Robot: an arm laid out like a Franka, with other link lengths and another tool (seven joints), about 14 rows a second.
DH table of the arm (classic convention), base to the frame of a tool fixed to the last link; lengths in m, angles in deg. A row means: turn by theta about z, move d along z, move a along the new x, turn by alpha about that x. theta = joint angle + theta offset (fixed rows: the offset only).
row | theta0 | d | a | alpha
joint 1 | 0 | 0.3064 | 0 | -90
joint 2 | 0 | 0 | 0 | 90
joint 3 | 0 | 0.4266 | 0.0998 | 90
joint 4 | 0 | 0 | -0.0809 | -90
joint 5 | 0 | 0.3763 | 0 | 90
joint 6 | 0 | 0 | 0.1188 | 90
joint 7 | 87.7 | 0.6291 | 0.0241 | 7
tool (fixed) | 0 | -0.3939 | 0 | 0
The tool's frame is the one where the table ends.
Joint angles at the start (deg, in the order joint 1, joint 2, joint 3, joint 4, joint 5, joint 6, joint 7): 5.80 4.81 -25.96 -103.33 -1.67 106.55 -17.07
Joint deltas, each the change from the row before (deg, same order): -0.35 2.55 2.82 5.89 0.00 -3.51 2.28; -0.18 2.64 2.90 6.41 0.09 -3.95 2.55; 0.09 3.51 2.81 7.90 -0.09 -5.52 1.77; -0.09 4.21 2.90 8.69 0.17 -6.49 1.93; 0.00 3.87 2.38 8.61 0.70 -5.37 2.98; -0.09 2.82 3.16 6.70 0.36 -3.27 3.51
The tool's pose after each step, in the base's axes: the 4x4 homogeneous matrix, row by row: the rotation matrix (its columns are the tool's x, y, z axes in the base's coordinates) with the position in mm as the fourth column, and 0 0 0 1 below. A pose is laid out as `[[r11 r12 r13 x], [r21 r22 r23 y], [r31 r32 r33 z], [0 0 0 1]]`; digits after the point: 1 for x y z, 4 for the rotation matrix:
[[0.0004 -0.9969 0.0790 570.6], [-0.9976 -0.0058 -0.0687 -217.1], [0.0689 -0.0787 -0.9945 467.7], [0 0 0 1]]
[[0.0032 -0.9970 0.0775 597.6], [-0.9969 -0.0092 -0.0779 -188.5], [0.0784 -0.0770 -0.9939 485.8], [0 0 0 1]]
[[0.0238 -0.9979 0.0600 623.8], [-0.9959 -0.0289 -0.0853 -156.0], [0.0869 -0.0577 -0.9945 503.0], [0 0 0 1]]
[[0.0398 -0.9988 0.0283 646.1], [-0.9955 -0.0421 -0.0847 -121.1], [0.0858 -0.0248 -0.9960 514.5], [0 0 0 1]]
[[0.0306 -0.9993 0.0210 665.3], [-0.9965 -0.0321 -0.0774 -87.4], [0.0780 -0.0186 -0.9968 527.3], [0 0 0 1]]
[[0.0222 -0.9992 0.0341 680.5], [-0.9976 -0.0244 -0.0648 -50.6], [0.0656 -0.0326 -0.9973 537.5], [0 0 0 1]]

